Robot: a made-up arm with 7 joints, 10 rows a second.
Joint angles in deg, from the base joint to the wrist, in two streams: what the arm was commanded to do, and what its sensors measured. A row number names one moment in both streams.
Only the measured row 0 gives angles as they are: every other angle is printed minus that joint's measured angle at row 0.
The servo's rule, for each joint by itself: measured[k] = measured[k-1] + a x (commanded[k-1-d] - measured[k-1]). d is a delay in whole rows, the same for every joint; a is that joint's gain. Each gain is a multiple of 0.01, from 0.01 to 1. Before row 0 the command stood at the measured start. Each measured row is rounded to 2 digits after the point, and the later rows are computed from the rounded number. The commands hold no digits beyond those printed.
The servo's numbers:
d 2
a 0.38 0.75 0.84 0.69 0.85 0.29 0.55
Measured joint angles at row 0:
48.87, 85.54, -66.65, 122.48, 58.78, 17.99, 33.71
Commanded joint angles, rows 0 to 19:
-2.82, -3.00, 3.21, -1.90, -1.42, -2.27, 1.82
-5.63, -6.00, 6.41, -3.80, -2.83, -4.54, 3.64
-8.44, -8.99, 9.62, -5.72, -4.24, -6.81, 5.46
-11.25, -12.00, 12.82, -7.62, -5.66, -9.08, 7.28
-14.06, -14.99, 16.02, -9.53, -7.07, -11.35, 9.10
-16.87, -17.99, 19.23, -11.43, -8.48, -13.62, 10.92
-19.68, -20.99, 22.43, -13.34, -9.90, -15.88, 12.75
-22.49, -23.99, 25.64, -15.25, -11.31, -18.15, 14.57
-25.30, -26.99, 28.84, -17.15, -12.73, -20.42, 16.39
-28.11, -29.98, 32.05, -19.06, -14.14, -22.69, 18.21
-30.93, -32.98, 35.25, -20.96, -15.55, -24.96, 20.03
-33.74, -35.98, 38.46, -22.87, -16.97, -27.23, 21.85
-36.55, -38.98, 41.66, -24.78, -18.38, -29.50, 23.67
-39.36, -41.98, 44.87, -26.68, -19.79, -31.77, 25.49
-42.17, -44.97, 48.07, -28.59, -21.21, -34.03, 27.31
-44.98, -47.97, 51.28, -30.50, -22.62, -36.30, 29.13
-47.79, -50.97, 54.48, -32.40, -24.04, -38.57, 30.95
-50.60, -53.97, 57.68, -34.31, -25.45, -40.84, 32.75
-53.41, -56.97, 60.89, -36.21, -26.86, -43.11, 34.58
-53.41, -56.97, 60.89, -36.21, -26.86, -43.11, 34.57
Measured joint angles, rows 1 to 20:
0.00, 0.00, 0.00, 0.00, 0.00, 0.00, 0.00
0.00, 0.00, 0.00, 0.00, 0.00, 0.00, 0.00
-1.07, -2.25, 2.70, -1.31, -1.21, -0.66, 1.00
-2.80, -5.06, 5.82, -3.03, -2.59, -1.79, 2.45
-4.94, -8.01, 9.01, -4.89, -3.99, -3.25, 4.11
-7.34, -11.00, 12.21, -6.77, -5.41, -4.94, 5.85
-9.89, -13.99, 15.41, -8.67, -6.82, -6.80, 7.64
-12.54, -16.99, 18.62, -10.57, -8.23, -8.78, 9.44
-15.25, -19.99, 21.82, -12.48, -9.65, -10.84, 11.26
-18.00, -22.99, 25.03, -14.39, -11.06, -12.96, 13.08
-20.77, -25.99, 28.23, -16.29, -12.48, -15.12, 14.90
-23.56, -28.98, 31.44, -18.20, -13.89, -17.32, 16.72
-26.36, -31.98, 34.64, -20.10, -15.30, -19.54, 18.54
-29.16, -34.98, 37.85, -22.01, -16.72, -21.77, 20.36
-31.97, -37.98, 41.05, -23.92, -18.13, -24.01, 22.18
-34.78, -40.98, 44.26, -25.82, -19.54, -26.26, 24.00
-37.59, -43.97, 47.46, -27.73, -20.96, -28.51, 25.82
-40.40, -46.97, 50.67, -29.64, -22.37, -30.77, 27.64
-43.21, -49.97, 53.87, -31.54, -23.79, -33.03, 29.46
-46.02, -52.97, 57.07, -33.45, -25.20, -35.29, 31.27

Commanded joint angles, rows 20 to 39:
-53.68, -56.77, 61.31, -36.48, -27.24, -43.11, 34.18
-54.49, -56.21, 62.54, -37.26, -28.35, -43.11, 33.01
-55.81, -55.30, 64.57, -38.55, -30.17, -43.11, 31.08
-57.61, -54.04, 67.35, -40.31, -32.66, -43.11, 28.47
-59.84, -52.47, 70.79, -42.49, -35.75, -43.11, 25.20
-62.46, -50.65, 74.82, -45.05, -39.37, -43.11, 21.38
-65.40, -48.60, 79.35, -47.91, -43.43, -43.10, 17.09
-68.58, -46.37, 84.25, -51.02, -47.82, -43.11, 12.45
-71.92, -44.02, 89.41, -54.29, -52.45, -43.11, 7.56
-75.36, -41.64, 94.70, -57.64, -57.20, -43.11, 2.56
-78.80, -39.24, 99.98, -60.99, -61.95, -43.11, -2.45
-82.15, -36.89, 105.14, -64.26, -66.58, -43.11, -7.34
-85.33, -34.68, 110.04, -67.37, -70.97, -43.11, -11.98
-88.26, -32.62, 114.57, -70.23, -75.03, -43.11, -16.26
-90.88, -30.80, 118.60, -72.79, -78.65, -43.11, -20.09
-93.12, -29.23, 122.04, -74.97, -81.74, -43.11, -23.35
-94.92, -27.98, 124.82, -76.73, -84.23, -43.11, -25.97
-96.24, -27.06, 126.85, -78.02, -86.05, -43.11, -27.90
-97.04, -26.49, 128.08, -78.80, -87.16, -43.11, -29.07
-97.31, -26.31, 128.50, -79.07, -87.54, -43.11, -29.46
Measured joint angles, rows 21 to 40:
-48.83, -55.97, 60.28, -35.35, -26.61, -37.56, 33.09
-50.57, -56.72, 60.79, -35.94, -26.82, -39.17, 33.90
-51.75, -56.76, 61.23, -36.31, -27.18, -40.31, 34.05
-52.79, -56.35, 62.33, -36.97, -28.17, -41.12, 33.48
-53.94, -55.56, 64.21, -38.06, -29.87, -41.70, 32.16
-55.33, -54.42, 66.85, -39.61, -32.24, -42.11, 30.13
-57.04, -52.96, 70.16, -41.60, -35.22, -42.40, 27.42
-59.10, -51.23, 74.07, -43.98, -38.75, -42.61, 24.10
-61.49, -49.26, 78.51, -46.69, -42.73, -42.75, 20.24
-64.18, -47.09, 83.33, -49.68, -47.06, -42.85, 15.96
-67.12, -44.79, 88.44, -52.86, -51.64, -42.93, 11.34
-70.25, -42.43, 93.70, -56.16, -56.37, -42.98, 6.51
-73.50, -40.04, 98.98, -59.49, -61.11, -43.02, 1.58
-76.79, -37.68, 104.15, -62.78, -65.76, -43.05, -3.33
-80.04, -35.43, 109.10, -65.95, -70.19, -43.07, -8.09
-83.16, -33.32, 113.69, -68.90, -74.30, -43.08, -12.58
-86.09, -31.43, 117.81, -71.58, -78.00, -43.09, -16.71
-88.76, -29.78, 121.36, -73.92, -81.18, -43.10, -20.36
-91.10, -28.43, 124.27, -75.86, -83.77, -43.10, -23.45
-93.05, -27.40, 126.44, -77.35, -85.71, -43.10, -25.90

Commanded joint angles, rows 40 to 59:
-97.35, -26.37, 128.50, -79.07, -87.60, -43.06, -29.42
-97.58, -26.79, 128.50, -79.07, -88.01, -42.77, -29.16
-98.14, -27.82, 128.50, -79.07, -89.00, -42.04, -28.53
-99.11, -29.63, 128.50, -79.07, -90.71, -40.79, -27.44
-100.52, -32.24, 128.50, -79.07, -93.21, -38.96, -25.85
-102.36, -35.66, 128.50, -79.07, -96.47, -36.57, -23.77
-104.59, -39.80, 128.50, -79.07, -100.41, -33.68, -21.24
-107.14, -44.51, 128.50, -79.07, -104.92, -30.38, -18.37
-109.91, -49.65, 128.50, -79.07, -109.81, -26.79, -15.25
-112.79, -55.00, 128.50, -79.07, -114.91, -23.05, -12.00
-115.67, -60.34, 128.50, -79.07, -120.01, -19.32, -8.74
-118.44, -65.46, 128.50, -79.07, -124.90, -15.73, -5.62
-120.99, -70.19, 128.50, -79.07, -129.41, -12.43, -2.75
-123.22, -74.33, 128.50, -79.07, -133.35, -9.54, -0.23
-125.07, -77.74, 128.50, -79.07, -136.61, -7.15, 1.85
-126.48, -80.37, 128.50, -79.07, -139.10, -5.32, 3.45
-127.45, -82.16, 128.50, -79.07, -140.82, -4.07, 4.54
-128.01, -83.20, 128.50, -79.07, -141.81, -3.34, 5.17
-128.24, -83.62, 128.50, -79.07, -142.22, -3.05, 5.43
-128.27, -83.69, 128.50, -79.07, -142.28, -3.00, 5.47
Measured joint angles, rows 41 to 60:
-94.57, -26.72, 127.82, -78.35, -86.94, -43.10, -27.64
-95.61, -26.41, 128.39, -78.85, -87.45, -43.10, -28.64
-96.27, -26.38, 128.48, -79.00, -87.58, -43.09, -29.07
-96.77, -26.69, 128.50, -79.05, -87.95, -43.00, -29.12
-97.29, -27.54, 128.50, -79.06, -88.84, -42.72, -28.80
-97.98, -29.11, 128.50, -79.07, -90.43, -42.16, -28.05
-98.95, -31.46, 128.50, -79.07, -92.79, -41.23, -26.84
-100.25, -34.61, 128.50, -79.07, -95.92, -39.88, -25.15
-101.90, -38.50, 128.50, -79.07, -99.74, -38.08, -23.00
-103.89, -43.01, 128.50, -79.07, -104.14, -35.85, -20.45
-106.18, -47.99, 128.50, -79.07, -108.96, -33.22, -17.59
-108.69, -53.25, 128.50, -79.07, -114.02, -30.27, -14.52
-111.34, -58.57, 128.50, -79.07, -119.11, -27.09, -11.34
-114.04, -63.74, 128.50, -79.07, -124.03, -23.80, -8.19
-116.68, -68.58, 128.50, -79.07, -128.60, -20.50, -5.20
-119.17, -72.89, 128.50, -79.07, -132.64, -17.32, -2.47
-121.41, -76.53, 128.50, -79.07, -136.01, -14.37, -0.09
-123.34, -79.41, 128.50, -79.07, -138.64, -11.75, 1.86
-124.90, -81.47, 128.50, -79.07, -140.49, -9.52, 3.33
-126.08, -82.77, 128.50, -79.07, -141.61, -7.73, 4.34

